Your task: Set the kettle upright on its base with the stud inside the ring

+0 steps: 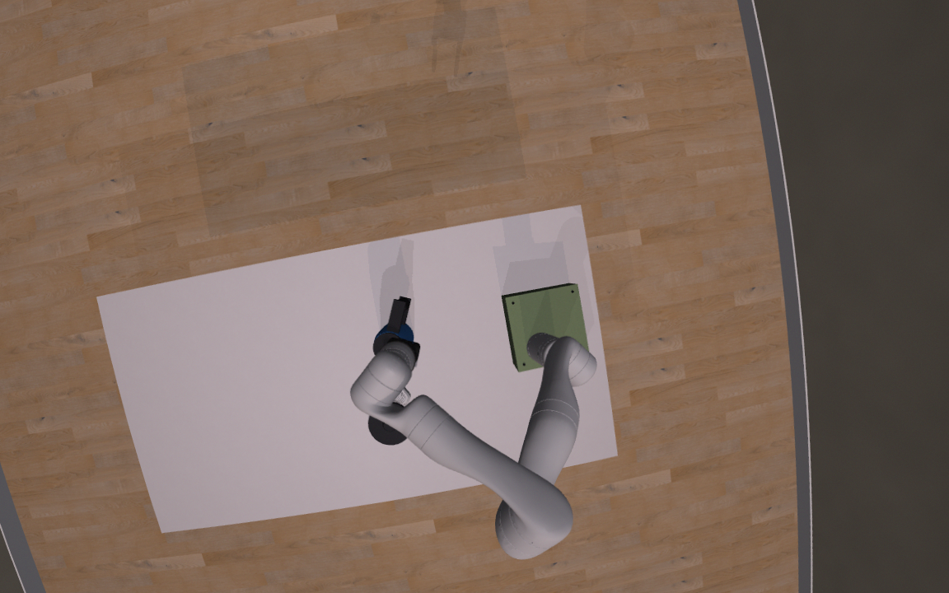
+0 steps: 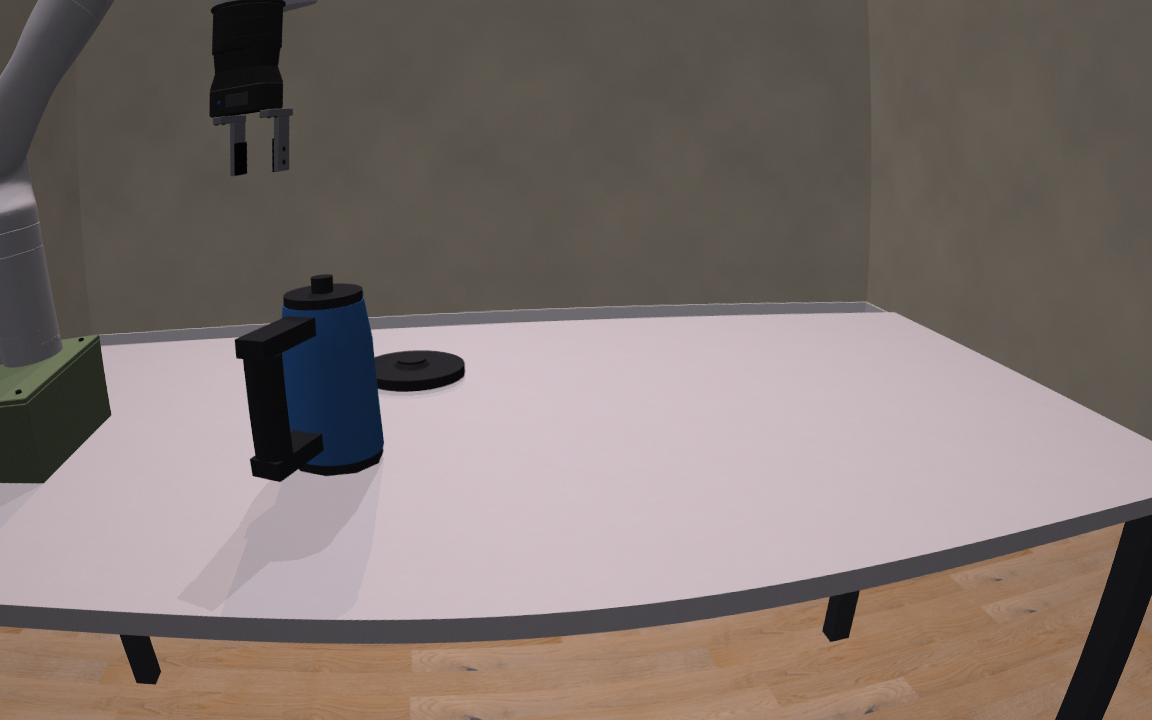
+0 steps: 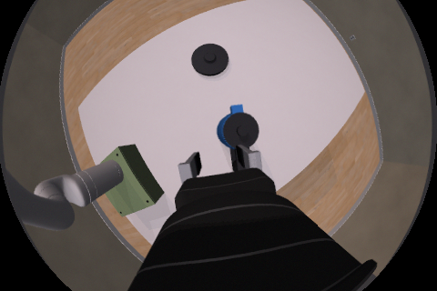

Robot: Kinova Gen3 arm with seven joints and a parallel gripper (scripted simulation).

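The blue kettle lies 6 cm ahead of my hand, 2 cm to the right of it and 23 cm below it. Also, from my hand: round black base: 9 cm ahead, 31 cm to the left, 32 cm below.
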